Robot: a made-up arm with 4 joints.
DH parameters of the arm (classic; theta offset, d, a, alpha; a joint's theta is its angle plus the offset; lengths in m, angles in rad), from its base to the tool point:
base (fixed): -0.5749 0 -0.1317 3.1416
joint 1: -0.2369 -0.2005 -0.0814 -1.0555
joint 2: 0 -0.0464 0.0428 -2.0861
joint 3: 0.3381 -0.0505 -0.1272 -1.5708
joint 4: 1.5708 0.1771 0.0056 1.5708
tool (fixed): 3.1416 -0.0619 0 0
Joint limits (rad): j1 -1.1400..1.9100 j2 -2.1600..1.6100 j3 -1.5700..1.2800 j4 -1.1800..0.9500
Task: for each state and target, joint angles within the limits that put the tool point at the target. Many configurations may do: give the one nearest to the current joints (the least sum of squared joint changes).
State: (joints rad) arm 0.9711 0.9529 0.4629 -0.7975
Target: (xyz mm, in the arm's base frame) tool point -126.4 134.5 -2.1
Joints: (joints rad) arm 0.7868 1.4769 0.8951 -0.7528
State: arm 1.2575 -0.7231 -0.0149 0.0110
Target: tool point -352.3 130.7 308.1
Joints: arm 0.3917 -0.8941 0.7152 -0.0347
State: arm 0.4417 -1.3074 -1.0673 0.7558
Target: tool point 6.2 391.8 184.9
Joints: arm 0.5607 -1.2963 -1.4647 0.6073
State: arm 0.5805 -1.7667 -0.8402 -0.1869
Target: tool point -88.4 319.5 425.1
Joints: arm 0.7618 -2.1557 -0.8343 -0.1977
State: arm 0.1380 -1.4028 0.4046 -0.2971
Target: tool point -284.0 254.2 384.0
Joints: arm 0.3246 -1.3270 -0.1060 -0.3017
